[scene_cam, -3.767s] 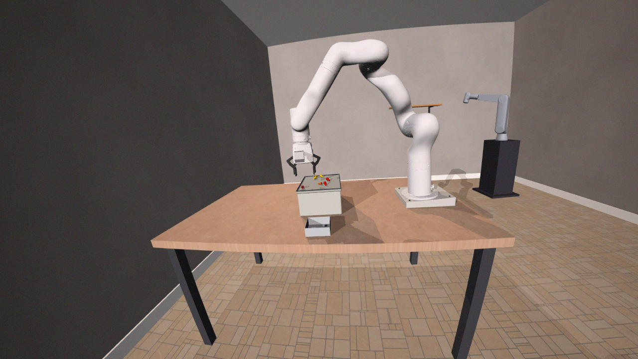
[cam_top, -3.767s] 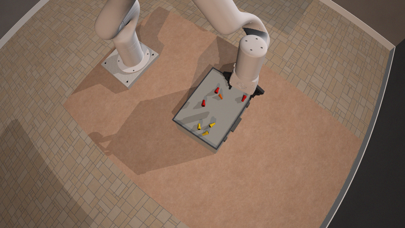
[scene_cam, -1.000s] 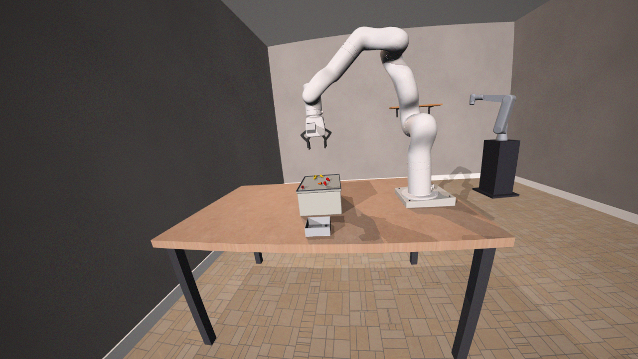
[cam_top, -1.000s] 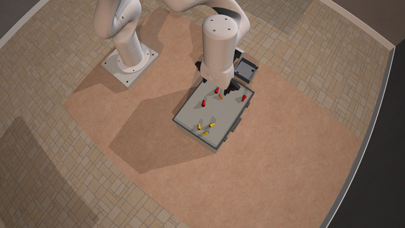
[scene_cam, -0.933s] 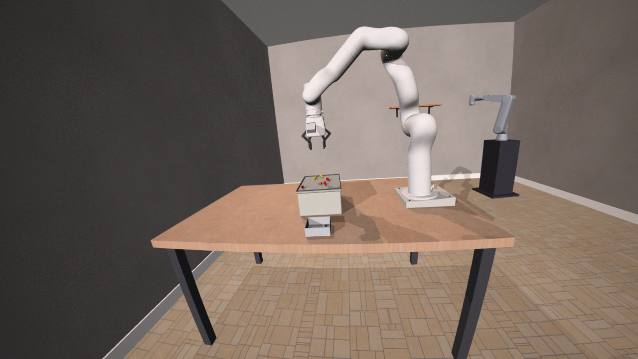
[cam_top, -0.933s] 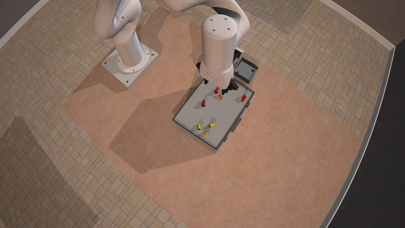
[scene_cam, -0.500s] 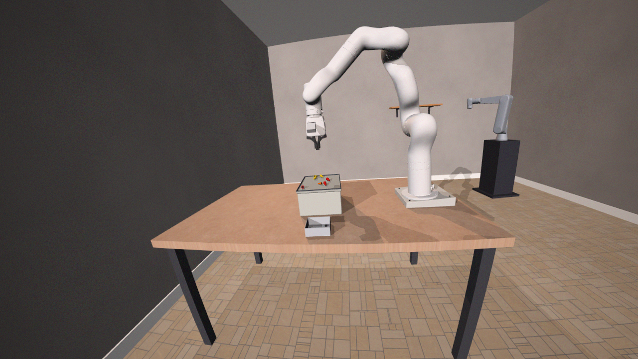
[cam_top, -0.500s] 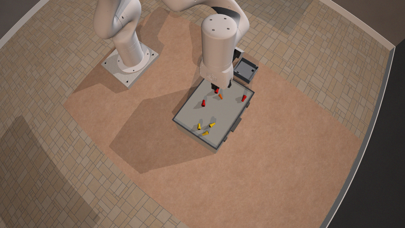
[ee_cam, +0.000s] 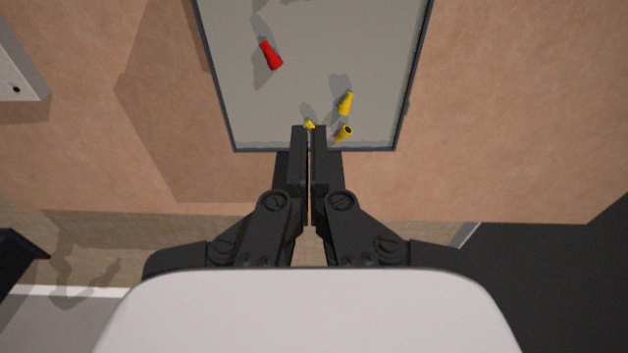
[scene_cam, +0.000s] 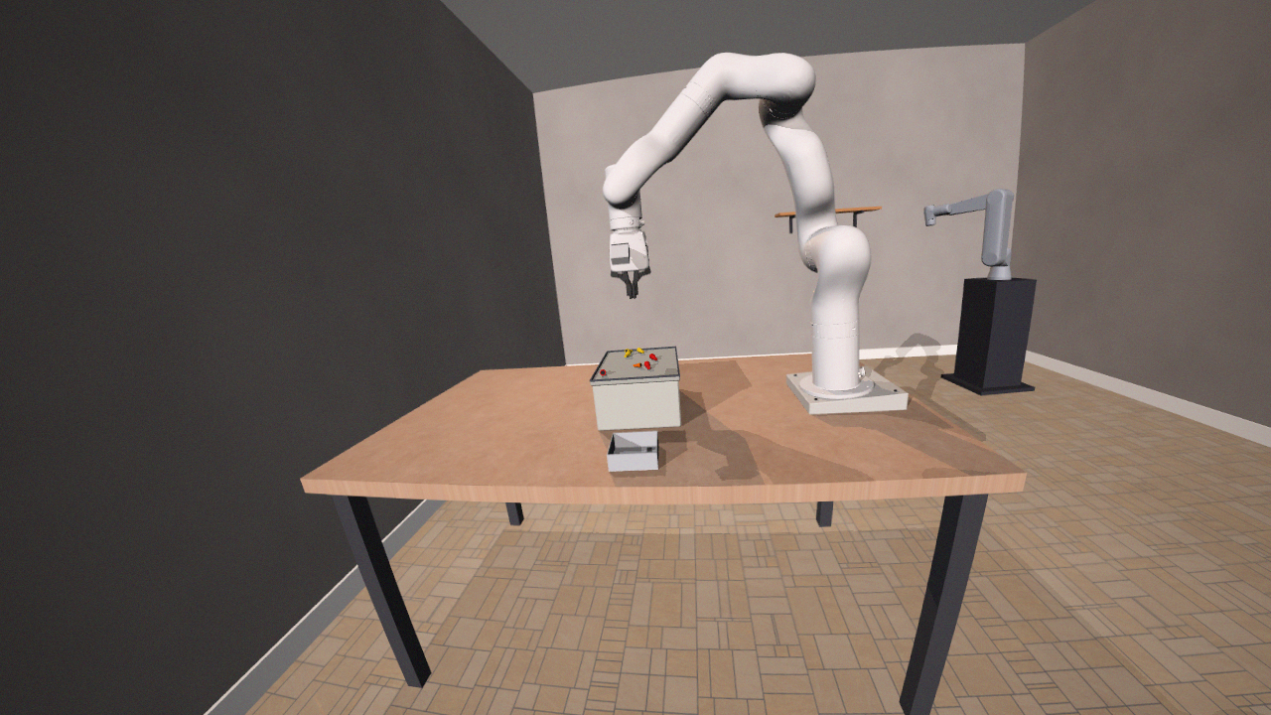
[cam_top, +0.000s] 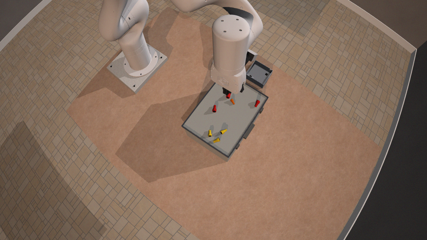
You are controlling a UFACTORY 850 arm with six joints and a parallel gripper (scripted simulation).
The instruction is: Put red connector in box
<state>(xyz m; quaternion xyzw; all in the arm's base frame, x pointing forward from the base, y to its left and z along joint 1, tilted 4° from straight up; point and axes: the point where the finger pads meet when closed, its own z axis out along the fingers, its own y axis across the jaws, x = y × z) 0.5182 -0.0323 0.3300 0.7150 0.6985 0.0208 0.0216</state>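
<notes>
The orange connector is 19 cm below my hand and 5 cm to the left of it. The rest, counted from my hand: tool case 23 cm below.
</notes>
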